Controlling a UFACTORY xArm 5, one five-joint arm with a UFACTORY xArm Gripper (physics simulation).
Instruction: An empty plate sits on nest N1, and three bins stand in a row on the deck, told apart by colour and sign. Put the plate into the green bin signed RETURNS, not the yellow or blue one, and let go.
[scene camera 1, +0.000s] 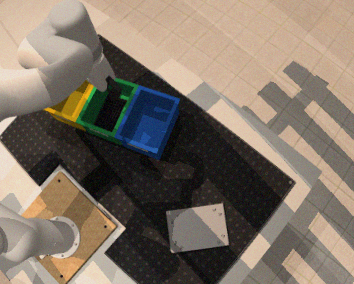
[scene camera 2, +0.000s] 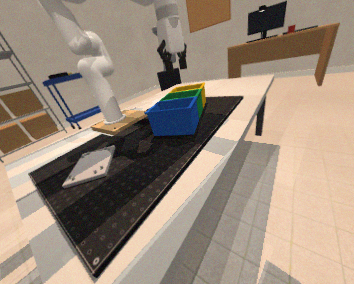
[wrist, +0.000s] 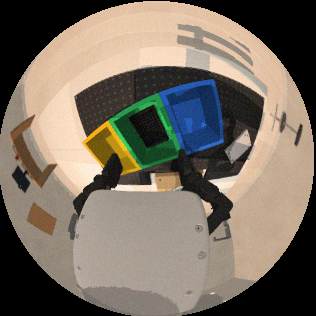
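Where they show: gripper, between the fingertips: (scene camera 1: 104, 87) (scene camera 2: 177, 71) (wrist: 147, 158); arm's base, origin of its link: (scene camera 1: 61, 237) (scene camera 2: 115, 119).
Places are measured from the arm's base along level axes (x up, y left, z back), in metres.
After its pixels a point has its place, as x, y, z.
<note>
A black plate (scene camera 1: 110, 113) {0.002, 0.195, -0.359} (scene camera 2: 169, 79) (wrist: 150, 126) {0.005, 0.183, -0.365} hangs in mid-air, tilted, below the fingers in the second scene view; in the wrist and first scene views it overlaps the green bin's opening. The green bin (scene camera 1: 90, 111) {0.052, 0.220, -0.315} (scene camera 2: 185, 95) {0.066, 0.235, -0.347} (wrist: 125, 142) {0.086, 0.241, -0.351} stands between the yellow bin (scene camera 1: 70, 107) {-0.009, 0.316, -0.273} (scene camera 2: 194, 87) {0.071, 0.361, -0.310} (wrist: 103, 147) {0.029, 0.355, -0.299} and the blue bin (scene camera 1: 150, 122) {-0.008, 0.089, -0.434} (scene camera 2: 175, 120) {0.045, 0.027, -0.468} (wrist: 190, 115) {-0.008, 0.057, -0.410}. No sign is readable. My gripper (scene camera 2: 175, 65) {0.182, 0.175, -0.381} (wrist: 147, 158) {0.182, 0.175, -0.381} is open, above the bins, with the plate apart from its fingertips. A pale flat block with small pins (scene camera 1: 200, 227) {-0.002, -0.245, -0.330} (scene camera 2: 92, 167) {-0.002, -0.251, -0.356} (wrist: 238, 146) {-0.002, -0.228, -0.327}, possibly nest N1, holds no plate.
The bins and pale block stand on a black perforated deck (scene camera 1: 250, 185) {-0.014, -0.257, -0.520} (scene camera 2: 150, 175) {-0.014, -0.166, -0.541}. The arm's wooden base board (scene camera 1: 90, 212) {-0.001, -0.002, -0.120} (scene camera 2: 132, 119) {-0.001, 0.042, -0.120} lies beside the deck. A desk with a monitor (scene camera 2: 267, 19), a blue cart and a shelf rack stand in the background.
</note>
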